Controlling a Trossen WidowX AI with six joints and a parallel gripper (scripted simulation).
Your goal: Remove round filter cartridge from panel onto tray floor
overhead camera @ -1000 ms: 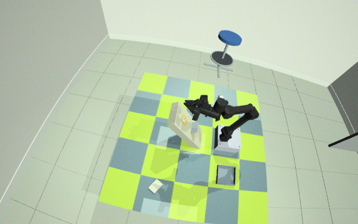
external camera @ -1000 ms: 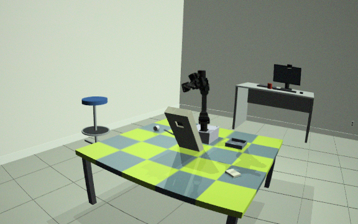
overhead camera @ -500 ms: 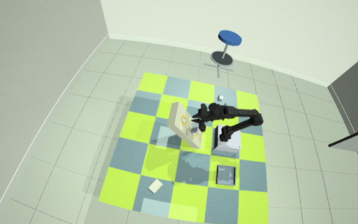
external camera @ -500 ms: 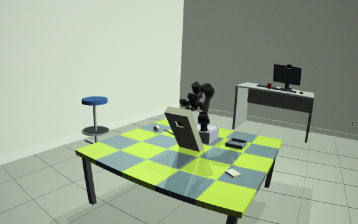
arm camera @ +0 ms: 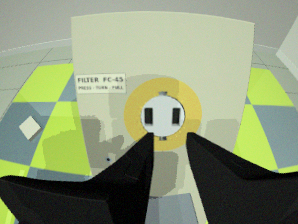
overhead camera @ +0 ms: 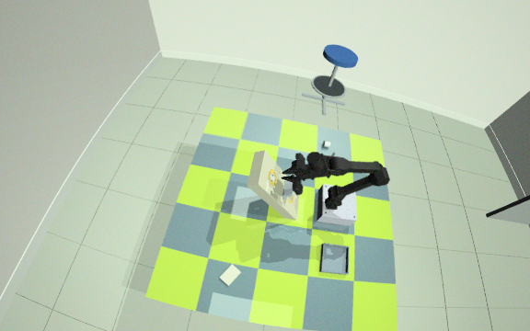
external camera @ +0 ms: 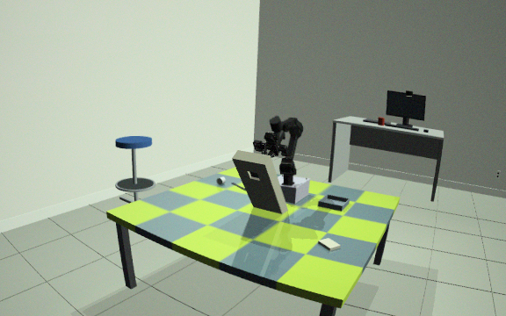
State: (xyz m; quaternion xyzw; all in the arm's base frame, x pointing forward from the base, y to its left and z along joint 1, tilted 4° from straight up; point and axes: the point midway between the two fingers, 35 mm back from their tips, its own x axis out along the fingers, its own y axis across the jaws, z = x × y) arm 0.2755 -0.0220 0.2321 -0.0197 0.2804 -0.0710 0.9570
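The round white filter cartridge lies 5 cm ahead of my gripper tip, 1 cm to the right of it and 4 cm below it. The rest, counted from my gripper tip: dark grey tray: 34 cm behind, 33 cm to the left, 29 cm below; beige service panel: 1 cm ahead, 12 cm below; flat pale block: 21 cm ahead, 42 cm to the left, 29 cm below.
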